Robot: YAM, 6 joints.
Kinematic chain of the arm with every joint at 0, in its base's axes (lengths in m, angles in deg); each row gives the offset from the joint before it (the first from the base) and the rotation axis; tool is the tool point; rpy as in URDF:
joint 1: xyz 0 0 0.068 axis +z
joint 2: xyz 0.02 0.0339 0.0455 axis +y
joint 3: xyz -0.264 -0.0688 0 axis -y
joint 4: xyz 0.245 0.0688 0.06 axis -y
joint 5: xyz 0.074 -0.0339 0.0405 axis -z
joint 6: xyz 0.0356 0 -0.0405 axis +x
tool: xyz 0 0 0 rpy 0 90 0
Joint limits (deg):
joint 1: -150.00..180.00
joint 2: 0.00..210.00
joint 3: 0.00..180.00
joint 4: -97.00..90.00
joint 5: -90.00..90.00
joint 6: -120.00..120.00
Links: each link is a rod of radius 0.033 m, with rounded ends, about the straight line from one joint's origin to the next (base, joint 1, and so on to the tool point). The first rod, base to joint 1, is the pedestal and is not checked.
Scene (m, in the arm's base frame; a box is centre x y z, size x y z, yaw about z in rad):
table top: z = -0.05
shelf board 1: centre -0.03 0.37 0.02 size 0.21 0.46 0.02 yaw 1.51
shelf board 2: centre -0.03 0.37 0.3 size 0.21 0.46 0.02 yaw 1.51
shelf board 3: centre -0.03 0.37 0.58 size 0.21 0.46 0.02 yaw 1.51
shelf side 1: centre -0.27 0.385 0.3 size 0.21 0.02 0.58 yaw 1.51
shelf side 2: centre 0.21 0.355 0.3 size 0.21 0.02 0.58 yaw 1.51
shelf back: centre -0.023 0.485 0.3 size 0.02 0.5 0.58 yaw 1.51
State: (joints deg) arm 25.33 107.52 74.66 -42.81 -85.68 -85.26
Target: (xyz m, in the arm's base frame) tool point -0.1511 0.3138 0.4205
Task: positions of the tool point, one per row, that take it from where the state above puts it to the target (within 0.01 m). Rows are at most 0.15 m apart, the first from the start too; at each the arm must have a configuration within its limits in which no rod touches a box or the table.
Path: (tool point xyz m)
1: 0.2655 0.1848 0.3089
2: 0.1981 0.1640 0.3960
3: 0.1129 0.1210 0.4597
4: 0.0196 0.0578 0.4920
5: -0.0711 -0.0201 0.4881
6: -0.1487 -0.1044 0.4468
7: -0.0853 -0.0762 0.4784
8: -0.0434 -0.0243 0.4953
9: -0.0307 0.0396 0.4971
10: -0.0495 0.1016 0.4844
11: -0.0956 0.1483 0.4583
12: -0.1599 0.1697 0.4205
13: -0.1632 0.2401 0.4256
14: -0.1511 0.3138 0.4205

